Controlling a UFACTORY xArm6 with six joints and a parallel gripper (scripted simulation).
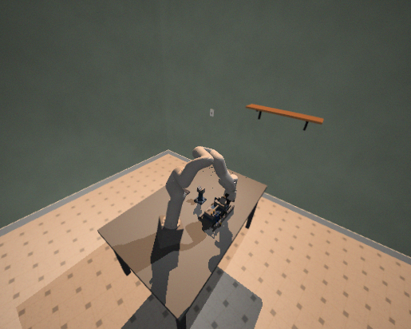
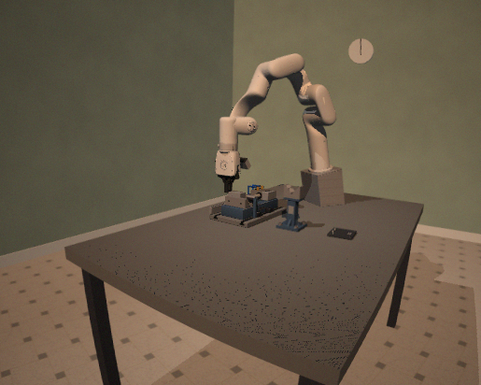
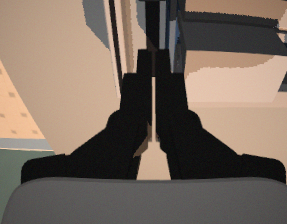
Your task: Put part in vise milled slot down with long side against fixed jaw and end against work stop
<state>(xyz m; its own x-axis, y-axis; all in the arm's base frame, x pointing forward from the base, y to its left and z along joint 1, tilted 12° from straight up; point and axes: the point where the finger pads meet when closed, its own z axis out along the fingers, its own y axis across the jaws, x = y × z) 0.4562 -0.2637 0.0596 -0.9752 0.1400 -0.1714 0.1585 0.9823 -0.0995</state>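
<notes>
Right now my hand is 1 cm short of the part, 5 cm to the right of it and 3 cm above it. The rest, counted from my hand: air cylinder rod 8 cm behind, 8 cm to the left, 4 cm below; work stop 2 cm ahead, 11 cm to the left, 3 cm below; vise base rail 8 cm behind, 2 cm to the right, 9 cm below.
</notes>
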